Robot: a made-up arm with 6 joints.
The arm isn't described. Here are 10 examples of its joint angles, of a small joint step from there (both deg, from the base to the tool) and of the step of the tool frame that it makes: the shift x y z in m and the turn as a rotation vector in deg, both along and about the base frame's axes.
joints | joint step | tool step
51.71 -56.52 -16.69 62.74 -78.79 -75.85 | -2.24 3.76 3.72 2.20 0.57 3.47 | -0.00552 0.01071 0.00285 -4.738 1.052 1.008
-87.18 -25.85 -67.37 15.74 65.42 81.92 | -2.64 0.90 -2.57 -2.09 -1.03 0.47 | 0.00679 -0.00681 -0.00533 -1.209 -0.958 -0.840
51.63 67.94 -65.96 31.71 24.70 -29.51 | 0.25 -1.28 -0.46 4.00 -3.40 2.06 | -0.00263 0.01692 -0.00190 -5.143 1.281 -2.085
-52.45 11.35 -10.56 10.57 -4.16 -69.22 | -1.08 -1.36 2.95 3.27 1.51 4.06 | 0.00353 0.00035 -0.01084 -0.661 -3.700 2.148
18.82 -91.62 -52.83 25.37 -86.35 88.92 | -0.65 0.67 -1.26 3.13 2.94 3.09 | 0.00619 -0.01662 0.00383 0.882 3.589 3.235
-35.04 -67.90 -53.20 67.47 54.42 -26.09 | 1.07 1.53 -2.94 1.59 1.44 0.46 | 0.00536 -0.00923 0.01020 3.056 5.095 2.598
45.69 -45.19 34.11 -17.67 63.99 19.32 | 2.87 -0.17 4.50 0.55 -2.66 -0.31 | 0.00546 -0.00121 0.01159 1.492 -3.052 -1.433
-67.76 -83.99 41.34 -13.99 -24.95 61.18 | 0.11 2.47 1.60 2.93 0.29 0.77 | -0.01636 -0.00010 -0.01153 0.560 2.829 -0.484
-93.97 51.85 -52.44 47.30 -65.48 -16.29 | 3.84 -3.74 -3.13 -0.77 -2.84 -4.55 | -0.00080 0.00243 0.00757 5.126 -3.894 -1.507
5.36 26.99 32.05 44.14 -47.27 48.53 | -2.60 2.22 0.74 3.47 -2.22 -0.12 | 0.01395 0.00982 0.00535 -2.133 3.931 0.137
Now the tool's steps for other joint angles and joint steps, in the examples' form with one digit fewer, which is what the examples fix.
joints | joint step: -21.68 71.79 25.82 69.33 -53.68 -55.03 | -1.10 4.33 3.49 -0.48 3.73 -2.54
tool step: -0.0060 -0.0040 0.0117 0.97 4.12 6.82
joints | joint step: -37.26 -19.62 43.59 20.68 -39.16 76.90 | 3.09 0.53 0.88 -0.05 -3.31 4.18
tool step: -0.0092 -0.0021 0.0114 6.18 -2.56 5.57
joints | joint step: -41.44 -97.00 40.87 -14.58 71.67 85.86 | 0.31 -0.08 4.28 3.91 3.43 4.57
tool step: 0.0039 -0.0055 -0.0016 0.12 1.34 -3.67
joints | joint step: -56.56 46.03 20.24 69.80 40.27 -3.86 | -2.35 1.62 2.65 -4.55 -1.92 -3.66
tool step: -0.0148 -0.0045 -0.0042 -2.88 -2.46 3.68
